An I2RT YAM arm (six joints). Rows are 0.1 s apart.
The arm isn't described. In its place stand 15 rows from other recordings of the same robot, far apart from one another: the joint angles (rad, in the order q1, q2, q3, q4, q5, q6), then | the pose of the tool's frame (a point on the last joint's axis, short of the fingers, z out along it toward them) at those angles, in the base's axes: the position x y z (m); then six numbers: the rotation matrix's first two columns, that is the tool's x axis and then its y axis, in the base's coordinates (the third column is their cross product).
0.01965, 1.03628, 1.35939, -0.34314, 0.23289, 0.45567 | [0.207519, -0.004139, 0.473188, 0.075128, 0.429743, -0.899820, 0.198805, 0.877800, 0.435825]
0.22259, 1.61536, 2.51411, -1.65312, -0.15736, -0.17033 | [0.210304, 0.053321, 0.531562, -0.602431, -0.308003, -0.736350, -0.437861, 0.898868, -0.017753]
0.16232, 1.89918, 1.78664, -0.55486, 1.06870, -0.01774 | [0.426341, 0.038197, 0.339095, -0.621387, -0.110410, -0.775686, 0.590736, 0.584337, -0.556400]
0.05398, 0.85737, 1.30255, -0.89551, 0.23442, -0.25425 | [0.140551, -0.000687, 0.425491, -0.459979, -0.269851, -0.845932, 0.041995, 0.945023, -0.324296]
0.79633, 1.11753, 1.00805, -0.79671, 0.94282, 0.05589 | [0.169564, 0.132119, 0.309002, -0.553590, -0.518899, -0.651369, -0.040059, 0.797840, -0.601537]
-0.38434, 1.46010, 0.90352, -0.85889, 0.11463, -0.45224 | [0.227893, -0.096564, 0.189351, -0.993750, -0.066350, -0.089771, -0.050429, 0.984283, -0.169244]
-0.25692, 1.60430, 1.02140, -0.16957, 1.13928, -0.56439 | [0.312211, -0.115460, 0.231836, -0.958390, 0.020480, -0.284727, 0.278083, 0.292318, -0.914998]
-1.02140, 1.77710, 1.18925, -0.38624, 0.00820, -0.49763 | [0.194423, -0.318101, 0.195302, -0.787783, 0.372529, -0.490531, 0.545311, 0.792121, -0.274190]
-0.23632, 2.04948, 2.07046, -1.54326, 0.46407, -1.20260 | [0.375839, -0.106899, 0.307244, -0.564540, -0.722204, 0.399646, -0.823026, 0.529269, -0.206160]
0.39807, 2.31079, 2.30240, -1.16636, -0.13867, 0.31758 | [0.445773, 0.192795, 0.265600, -0.943164, -0.061116, -0.326660, -0.145846, 0.959349, 0.241614]
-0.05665, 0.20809, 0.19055, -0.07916, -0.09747, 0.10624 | [0.116637, -0.003144, 0.213170, -0.100130, 0.111385, -0.988720, -0.029906, 0.992928, 0.114888]
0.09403, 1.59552, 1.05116, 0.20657, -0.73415, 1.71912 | [0.358101, 0.057728, 0.268588, -0.642576, 0.676907, 0.359017, 0.429616, -0.069683, 0.900319]
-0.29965, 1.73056, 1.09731, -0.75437, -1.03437, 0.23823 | [0.306934, -0.062801, 0.186872, -0.912623, 0.408186, 0.022434, 0.222928, 0.450922, 0.864276]
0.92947, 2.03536, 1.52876, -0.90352, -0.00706, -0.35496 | [0.238596, 0.319995, 0.174923, -0.275015, -0.949279, -0.152435, -0.957213, 0.285193, -0.049069]
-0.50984, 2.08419, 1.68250, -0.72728, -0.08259, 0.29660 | [0.390213, -0.214822, 0.203937, -0.621402, 0.681171, -0.387125, 0.666296, 0.719388, 0.196290]
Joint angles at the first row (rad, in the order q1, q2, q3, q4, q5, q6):
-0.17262 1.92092 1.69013 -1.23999 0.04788 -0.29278
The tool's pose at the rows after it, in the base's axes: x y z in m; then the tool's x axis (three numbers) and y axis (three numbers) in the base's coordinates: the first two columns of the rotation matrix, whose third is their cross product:
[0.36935, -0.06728, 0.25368, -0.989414, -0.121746, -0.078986, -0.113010, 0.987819, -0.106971]
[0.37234, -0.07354, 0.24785, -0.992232, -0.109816, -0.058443, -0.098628, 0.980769, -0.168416]
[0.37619, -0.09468, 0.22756, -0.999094, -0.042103, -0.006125, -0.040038, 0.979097, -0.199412]
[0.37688, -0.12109, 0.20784, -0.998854, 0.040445, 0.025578, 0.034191, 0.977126, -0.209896]
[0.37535, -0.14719, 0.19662, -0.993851, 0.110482, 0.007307, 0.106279, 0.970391, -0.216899]
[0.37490, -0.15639, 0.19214, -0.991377, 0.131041, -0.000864, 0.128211, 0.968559, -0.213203]
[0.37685, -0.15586, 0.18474, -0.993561, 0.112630, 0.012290, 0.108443, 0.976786, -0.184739]
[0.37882, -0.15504, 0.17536, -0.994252, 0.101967, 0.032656, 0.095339, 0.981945, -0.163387]
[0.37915, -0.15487, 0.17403, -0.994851, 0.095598, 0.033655, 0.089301, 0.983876, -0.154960]
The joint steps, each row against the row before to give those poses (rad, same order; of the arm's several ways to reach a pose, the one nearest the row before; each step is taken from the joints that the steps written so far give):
0.00001 0.00382 0.00000 0.01068 0.03204 -0.00229
-0.00879 0.01754 0.00000 0.01564 0.06561 0.00076
-0.04768 0.05683 -0.00001 0.01220 0.04616 0.01793
-0.06295 0.05343 -0.00036 0.02214 0.01946 0.01906
-0.06295 0.02783 -0.00348 0.04923 0.00267 0.00725
-0.02212 0.01184 0.00006 0.01904 -0.00573 -0.00114
0.00078 0.01868 -0.00002 0.00191 -0.02555 -0.01677
0.00230 0.02366 -0.00036 -0.00001 -0.01564 -0.00762
-0.00001 0.00304 -0.00042 0.00116 -0.00802 -0.00611

